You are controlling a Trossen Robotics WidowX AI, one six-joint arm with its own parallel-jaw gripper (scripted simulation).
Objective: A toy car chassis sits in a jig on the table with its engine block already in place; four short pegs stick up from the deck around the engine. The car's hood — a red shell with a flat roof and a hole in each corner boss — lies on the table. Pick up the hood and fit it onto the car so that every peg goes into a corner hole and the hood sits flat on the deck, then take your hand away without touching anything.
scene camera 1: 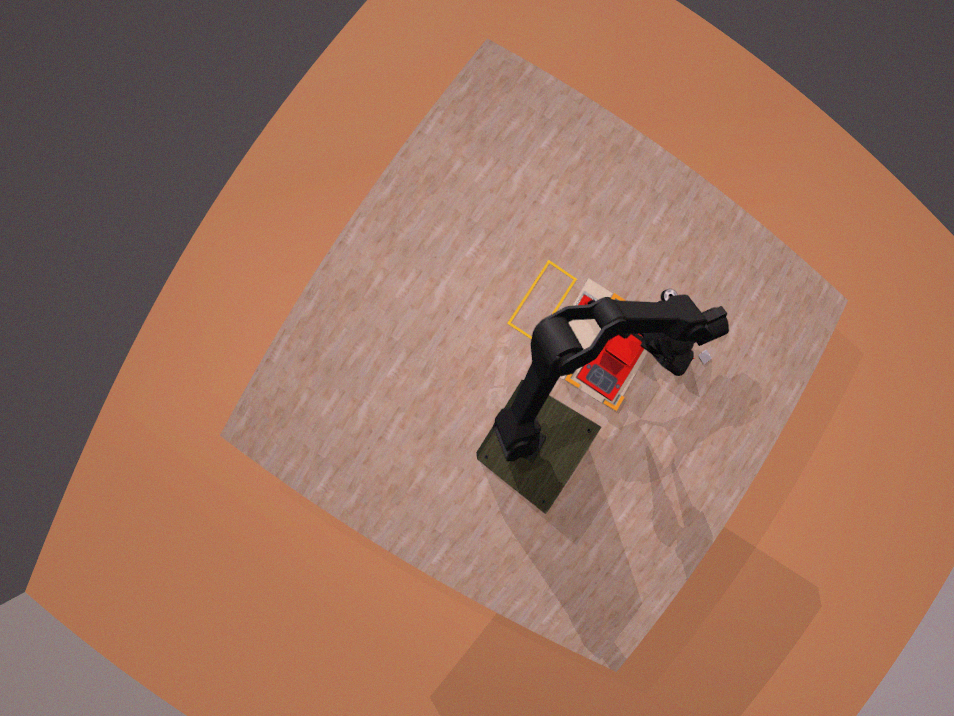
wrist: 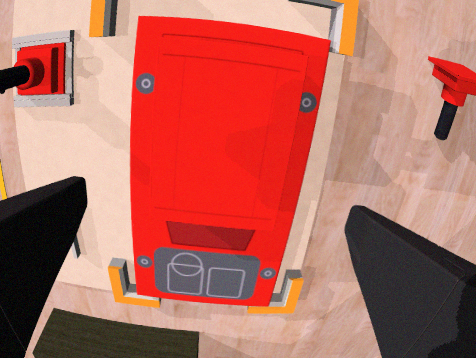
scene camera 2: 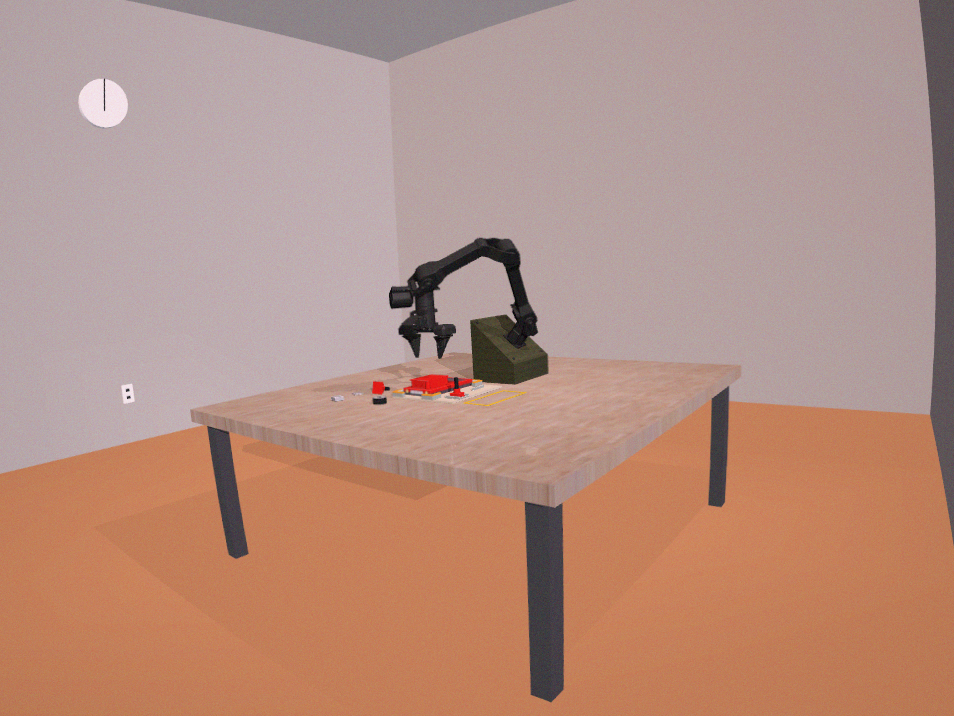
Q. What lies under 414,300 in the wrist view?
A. The gripper.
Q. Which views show the gripper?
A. Scene camera 1, the wrist view and scene camera 2: all of them.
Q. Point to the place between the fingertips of the gripper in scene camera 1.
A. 637,341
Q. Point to a red hood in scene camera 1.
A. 625,350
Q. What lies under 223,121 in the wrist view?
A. A red hood.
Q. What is the gripper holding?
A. Nothing.
